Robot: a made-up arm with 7 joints.
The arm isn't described. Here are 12 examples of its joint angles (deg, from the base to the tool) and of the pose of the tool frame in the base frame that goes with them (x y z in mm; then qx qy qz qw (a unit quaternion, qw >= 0)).
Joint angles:
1: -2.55 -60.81 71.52 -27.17 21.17 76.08 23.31
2: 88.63 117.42 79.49 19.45 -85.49 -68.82 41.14
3: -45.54 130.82 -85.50 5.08 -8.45 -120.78 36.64
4: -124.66 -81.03 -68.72 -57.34 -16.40 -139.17 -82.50
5: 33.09 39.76 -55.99 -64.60 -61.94 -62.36 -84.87
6: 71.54 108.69 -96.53 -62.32 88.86 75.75 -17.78
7: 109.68 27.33 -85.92 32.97 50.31 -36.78 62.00
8: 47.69 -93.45 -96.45 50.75 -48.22 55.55 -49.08
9: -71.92 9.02 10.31 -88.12 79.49 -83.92 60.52
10: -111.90 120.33 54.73 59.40 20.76 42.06 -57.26
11: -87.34 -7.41 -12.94 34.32 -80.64 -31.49 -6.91
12: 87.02 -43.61 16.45 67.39 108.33 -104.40 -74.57
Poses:
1: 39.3 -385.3 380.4 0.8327 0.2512 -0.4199 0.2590
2: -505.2 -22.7 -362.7 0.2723 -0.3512 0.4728 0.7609
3: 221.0 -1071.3 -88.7 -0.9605 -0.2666 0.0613 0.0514
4: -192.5 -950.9 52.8 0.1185 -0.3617 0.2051 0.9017
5: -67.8 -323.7 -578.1 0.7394 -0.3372 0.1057 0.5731
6: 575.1 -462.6 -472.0 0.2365 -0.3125 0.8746 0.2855
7: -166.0 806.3 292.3 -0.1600 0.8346 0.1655 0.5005
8: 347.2 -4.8 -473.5 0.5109 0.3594 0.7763 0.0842
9: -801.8 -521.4 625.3 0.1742 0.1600 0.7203 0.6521
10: -466.0 -324.2 470.6 -0.9142 -0.3812 -0.0695 0.1189
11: 434.9 -379.5 -244.2 0.2547 -0.4239 0.8681 0.0429
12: 526.8 -266.9 328.7 0.1466 0.6543 0.5362 0.5127
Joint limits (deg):
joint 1: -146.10..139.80
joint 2: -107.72..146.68
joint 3: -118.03..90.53
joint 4: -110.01..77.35
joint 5: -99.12..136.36
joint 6: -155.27..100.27
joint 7: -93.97..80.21
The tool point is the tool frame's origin. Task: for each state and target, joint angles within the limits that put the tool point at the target. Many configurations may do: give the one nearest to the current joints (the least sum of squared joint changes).
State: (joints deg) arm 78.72 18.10 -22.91 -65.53 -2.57 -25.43 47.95
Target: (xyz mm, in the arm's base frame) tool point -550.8 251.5 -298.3
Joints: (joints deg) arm 67.27 -16.76 -17.75 -82.81 -17.58 -21.15 51.80
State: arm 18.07 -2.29 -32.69 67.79 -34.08 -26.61 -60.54
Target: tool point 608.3 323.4 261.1
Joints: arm 42.42 -47.82 -34.04 77.35 -53.20 -21.49 -51.07
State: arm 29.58 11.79 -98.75 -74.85 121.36 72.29 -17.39
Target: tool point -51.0 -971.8 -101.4
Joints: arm 26.48 47.60 -94.74 -61.15 134.00 72.50 -13.23
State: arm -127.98 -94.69 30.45 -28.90 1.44 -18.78 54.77
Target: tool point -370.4 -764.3 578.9
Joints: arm -146.10 -93.84 -10.22 -52.72 13.38 -22.56 51.43
